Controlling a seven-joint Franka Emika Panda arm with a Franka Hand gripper.
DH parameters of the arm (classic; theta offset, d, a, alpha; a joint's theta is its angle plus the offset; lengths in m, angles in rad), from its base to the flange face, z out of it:
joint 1: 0 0.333 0 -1.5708
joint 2: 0 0 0 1.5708
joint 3: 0 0.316 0.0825 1.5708
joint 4: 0 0 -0.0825 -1.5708
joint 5: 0 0.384 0 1.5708
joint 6: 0 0 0.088 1.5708
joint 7: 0 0.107 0 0
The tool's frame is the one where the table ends.
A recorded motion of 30 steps. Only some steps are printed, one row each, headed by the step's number.
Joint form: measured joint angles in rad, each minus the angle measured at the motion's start. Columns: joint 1, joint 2, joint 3, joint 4, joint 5, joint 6, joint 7.
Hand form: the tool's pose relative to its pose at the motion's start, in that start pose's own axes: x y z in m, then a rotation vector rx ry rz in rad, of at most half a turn. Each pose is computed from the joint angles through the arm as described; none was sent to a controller.
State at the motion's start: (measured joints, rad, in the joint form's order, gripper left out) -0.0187 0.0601 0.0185 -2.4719 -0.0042 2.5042 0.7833
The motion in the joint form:
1: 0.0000 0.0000 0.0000 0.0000 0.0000 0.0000 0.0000
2: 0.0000 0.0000 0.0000 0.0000 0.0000 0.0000 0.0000
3: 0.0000 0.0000 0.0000 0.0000 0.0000 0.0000 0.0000
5: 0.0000 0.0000 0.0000 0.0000 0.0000 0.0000 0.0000
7: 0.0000 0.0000 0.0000 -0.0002 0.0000 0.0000 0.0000
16: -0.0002 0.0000 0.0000 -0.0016 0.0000 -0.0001 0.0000
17: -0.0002 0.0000 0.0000 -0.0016 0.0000 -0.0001 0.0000
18: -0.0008 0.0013 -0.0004 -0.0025 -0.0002 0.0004 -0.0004
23: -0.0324 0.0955 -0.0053 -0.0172 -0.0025 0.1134 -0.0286
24: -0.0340 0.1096 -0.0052 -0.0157 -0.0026 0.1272 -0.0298
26: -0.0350 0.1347 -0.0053 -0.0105 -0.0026 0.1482 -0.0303
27: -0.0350 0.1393 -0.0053 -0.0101 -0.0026 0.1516 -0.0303
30: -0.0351 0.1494 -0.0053 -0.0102 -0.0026 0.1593 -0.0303
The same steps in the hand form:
1: 0.0000 0.0000 0.0000 0.0000 0.0000 0.0000
2: 0.0000 0.0000 0.0000 0.0000 0.0000 0.0000
3: 0.0000 0.0000 0.0000 0.0000 0.0000 0.0000
5: 0.0000 0.0000 0.0000 0.0000 0.0000 0.0000
7: -0.0001 0.0001 0.0001 -0.0001 -0.0001 0.0000
16: -0.0004 0.0005 0.0006 -0.0012 -0.0012 0.0002
17: -0.0004 0.0005 0.0006 -0.0012 -0.0012 0.0002
18: -0.0003 0.0011 0.0015 -0.0025 -0.0024 0.0006
23: 0.0110 0.0137 0.0417 0.0013 -0.0003 0.0068
24: 0.0119 0.0138 0.0467 0.0023 0.0004 0.0070
26: 0.0135 0.0129 0.0550 0.0034 0.0009 0.0075
27: 0.0135 0.0129 0.0567 0.0029 0.0003 0.0075
30: 0.0133 0.0131 0.0609 0.0013 -0.0017 0.0076

